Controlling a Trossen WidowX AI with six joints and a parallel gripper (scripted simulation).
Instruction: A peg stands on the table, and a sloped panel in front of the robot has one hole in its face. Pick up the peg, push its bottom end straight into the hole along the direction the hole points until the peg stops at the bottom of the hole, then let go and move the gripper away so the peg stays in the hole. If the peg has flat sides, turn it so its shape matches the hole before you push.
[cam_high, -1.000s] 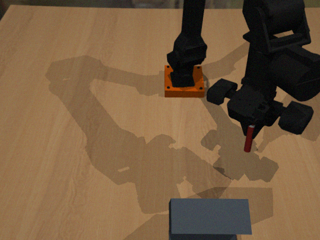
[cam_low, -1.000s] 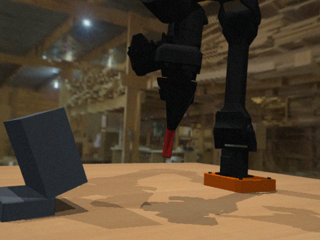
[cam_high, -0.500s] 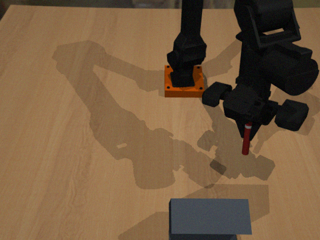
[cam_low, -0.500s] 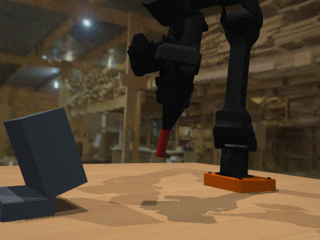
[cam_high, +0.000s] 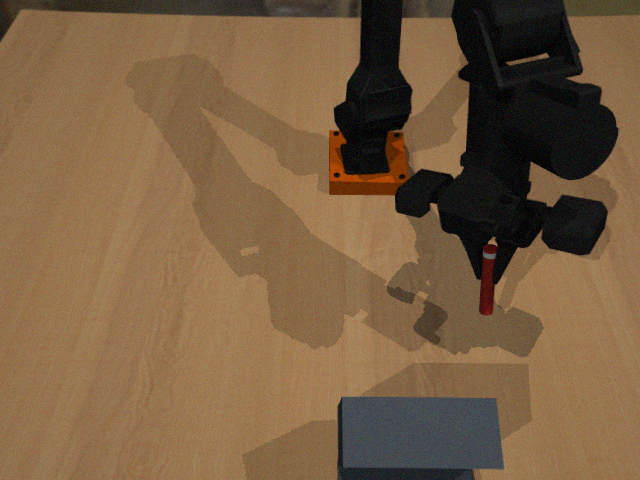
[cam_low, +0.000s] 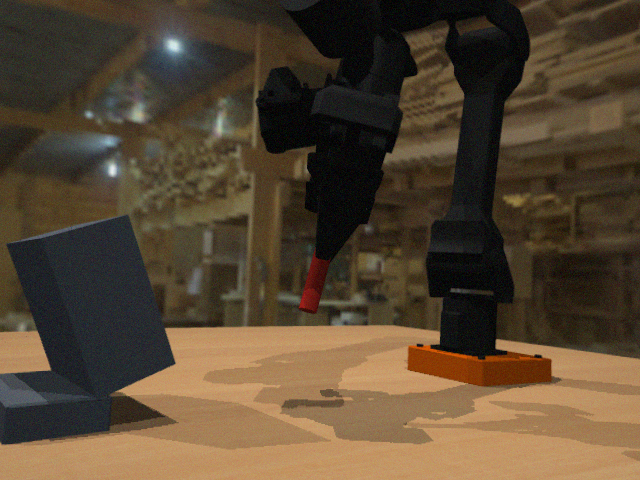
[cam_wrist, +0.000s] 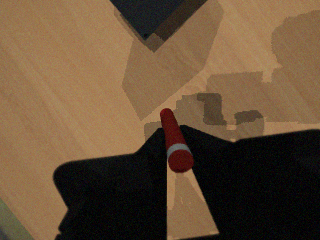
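The sloped panel is 140 mm ahead of my gripper tip, 110 mm to the right of it and 40 mm below it. Round my gripper tip: low foot: 160 mm ahead, 110 mm to the right, 110 mm below; round red peg: 10 mm behind, 20 mm above.
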